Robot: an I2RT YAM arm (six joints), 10 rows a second.
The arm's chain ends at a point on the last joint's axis. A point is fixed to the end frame.
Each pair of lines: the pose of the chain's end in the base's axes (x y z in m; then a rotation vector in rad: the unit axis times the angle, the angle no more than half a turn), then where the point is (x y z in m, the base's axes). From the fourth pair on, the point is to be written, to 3 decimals.
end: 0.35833 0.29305 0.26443 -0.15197 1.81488 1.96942
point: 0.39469 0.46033 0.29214
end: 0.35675 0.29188 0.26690 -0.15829 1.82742 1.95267
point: 0.39340 0.45948 0.29217
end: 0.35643 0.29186 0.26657 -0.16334 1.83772 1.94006
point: 0.39322 0.45971 0.28989
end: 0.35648 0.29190 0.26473 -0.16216 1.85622 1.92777
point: 0.394 0.460 0.285
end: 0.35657 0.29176 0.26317 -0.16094 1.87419 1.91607
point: 0.394 0.460 0.281
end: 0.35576 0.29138 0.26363 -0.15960 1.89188 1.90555
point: 0.393 0.460 0.279
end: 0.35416 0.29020 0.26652 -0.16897 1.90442 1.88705
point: 0.392 0.459 0.279
